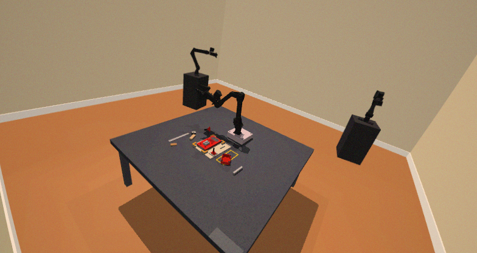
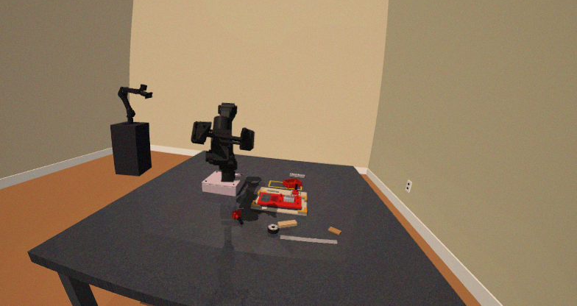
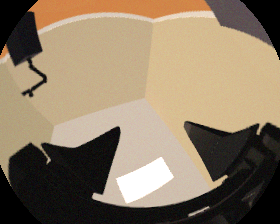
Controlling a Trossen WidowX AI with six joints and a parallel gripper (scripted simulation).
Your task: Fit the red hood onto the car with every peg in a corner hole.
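The red hood is 31 cm ahead of my gripper tip, 53 cm to the left of it and 39 cm below it. The rest, counted from my gripper tip: grey engine block (25 cm ahead, 31 cm to the left, 38 cm below); then dark ring (16 cm ahead, 10 cm to the left, 39 cm below).
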